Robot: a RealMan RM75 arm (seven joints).
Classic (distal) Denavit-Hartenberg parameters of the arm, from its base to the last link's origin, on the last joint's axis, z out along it. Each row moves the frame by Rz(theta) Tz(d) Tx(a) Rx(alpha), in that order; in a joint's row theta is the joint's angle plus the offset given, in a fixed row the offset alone. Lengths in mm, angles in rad.
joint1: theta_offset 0; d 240.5; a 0; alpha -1.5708
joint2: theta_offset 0; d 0; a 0; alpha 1.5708
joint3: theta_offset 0; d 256; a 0; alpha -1.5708
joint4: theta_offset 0; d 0; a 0; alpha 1.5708
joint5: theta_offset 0; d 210; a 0; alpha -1.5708
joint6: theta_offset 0; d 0; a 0; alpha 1.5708
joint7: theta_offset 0; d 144; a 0; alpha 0
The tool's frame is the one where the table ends.
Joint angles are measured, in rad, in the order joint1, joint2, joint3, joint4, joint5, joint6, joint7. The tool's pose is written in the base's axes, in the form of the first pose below.
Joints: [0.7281, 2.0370, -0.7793, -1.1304, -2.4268, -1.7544, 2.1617]
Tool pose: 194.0 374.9 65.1 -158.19 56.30 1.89
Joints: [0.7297, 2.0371, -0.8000, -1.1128, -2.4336, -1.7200, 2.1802]
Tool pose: 195.6 378.3 60.5 -157.01 57.52 0.96
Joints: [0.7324, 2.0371, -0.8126, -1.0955, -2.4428, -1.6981, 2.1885]
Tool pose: 197.6 380.2 56.6 -156.40 58.34 -0.02
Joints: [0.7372, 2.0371, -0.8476, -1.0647, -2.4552, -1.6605, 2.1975]
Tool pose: 199.9 382.8 48.1 -156.08 58.81 -2.38
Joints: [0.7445, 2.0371, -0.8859, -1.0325, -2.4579, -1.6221, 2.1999]
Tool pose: 200.2 385.6 38.8 -156.29 58.36 -4.27
